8 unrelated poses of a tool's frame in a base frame.
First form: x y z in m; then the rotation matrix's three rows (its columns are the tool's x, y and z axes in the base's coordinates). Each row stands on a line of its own.
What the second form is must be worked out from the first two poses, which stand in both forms.
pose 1, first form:
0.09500 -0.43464 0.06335
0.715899 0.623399 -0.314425
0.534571 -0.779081 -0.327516
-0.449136 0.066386 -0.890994
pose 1, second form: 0.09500 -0.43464 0.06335 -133.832 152.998 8.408
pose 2, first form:
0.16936 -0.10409 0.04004
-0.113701 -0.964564 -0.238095
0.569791 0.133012 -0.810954
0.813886 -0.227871 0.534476
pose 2, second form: 0.16936 -0.10409 0.04004 -106.362 57.692 -164.359
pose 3, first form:
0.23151 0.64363 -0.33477
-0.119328 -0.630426 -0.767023
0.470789 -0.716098 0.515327
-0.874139 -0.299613 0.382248
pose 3, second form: 0.23151 0.64363 -0.33477 146.105 67.527 -18.919
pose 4, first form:
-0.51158 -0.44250 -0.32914
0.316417 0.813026 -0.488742
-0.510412 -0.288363 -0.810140
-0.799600 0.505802 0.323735
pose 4, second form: -0.51158 -0.44250 -0.32914 -121.102 71.111 32.316
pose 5, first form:
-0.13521 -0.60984 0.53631
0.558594 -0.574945 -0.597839
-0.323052 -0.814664 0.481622
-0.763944 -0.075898 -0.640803
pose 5, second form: -0.13521 -0.60984 0.53631 141.145 129.852 -5.674
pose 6, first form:
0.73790 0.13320 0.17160
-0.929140 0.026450 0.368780
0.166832 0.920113 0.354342
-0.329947 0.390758 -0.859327
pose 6, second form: 0.73790 0.13320 0.17160 43.856 149.241 49.823
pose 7, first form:
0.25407 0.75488 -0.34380
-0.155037 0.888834 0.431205
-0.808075 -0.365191 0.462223
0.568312 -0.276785 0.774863
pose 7, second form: 0.25407 0.75488 -0.34380 46.988 39.207 -154.033
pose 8, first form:
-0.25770 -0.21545 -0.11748
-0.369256 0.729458 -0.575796
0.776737 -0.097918 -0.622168
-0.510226 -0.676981 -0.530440
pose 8, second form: -0.25770 -0.21545 -0.11748 -132.783 122.035 -52.995
